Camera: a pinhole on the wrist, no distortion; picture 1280 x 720 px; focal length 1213.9 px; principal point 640.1 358.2 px. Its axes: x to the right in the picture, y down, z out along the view. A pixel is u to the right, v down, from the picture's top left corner.
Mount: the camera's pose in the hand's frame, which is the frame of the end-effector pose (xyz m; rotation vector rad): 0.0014 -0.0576 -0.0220 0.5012 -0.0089 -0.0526
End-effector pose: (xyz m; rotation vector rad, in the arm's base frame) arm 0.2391 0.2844 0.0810 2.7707 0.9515 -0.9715
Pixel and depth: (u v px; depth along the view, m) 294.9 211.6 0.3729
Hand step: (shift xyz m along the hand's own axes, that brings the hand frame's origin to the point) -0.1147 -0.2705 0.2839
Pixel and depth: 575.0 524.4 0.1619
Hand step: -0.0097 -0.1154 0.1307
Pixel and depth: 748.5 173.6 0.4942
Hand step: 0.0313 -0.3630 0.3751
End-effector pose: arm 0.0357 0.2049 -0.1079 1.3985 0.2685 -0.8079
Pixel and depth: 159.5 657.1 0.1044
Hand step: -0.0409 -0.0830 0.0821
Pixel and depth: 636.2 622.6 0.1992
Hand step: -0.0014 -0.1152 0.1735
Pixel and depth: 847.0 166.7 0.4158
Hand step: 0.0601 -0.3184 0.3108
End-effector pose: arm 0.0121 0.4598 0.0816 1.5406 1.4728 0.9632
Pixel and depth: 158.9 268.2 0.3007
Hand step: -0.1252 -0.2152 0.2315
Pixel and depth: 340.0 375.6 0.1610
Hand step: -0.0417 -0.1308 0.1205
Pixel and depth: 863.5 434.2 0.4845
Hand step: 0.0815 -0.2683 0.4171
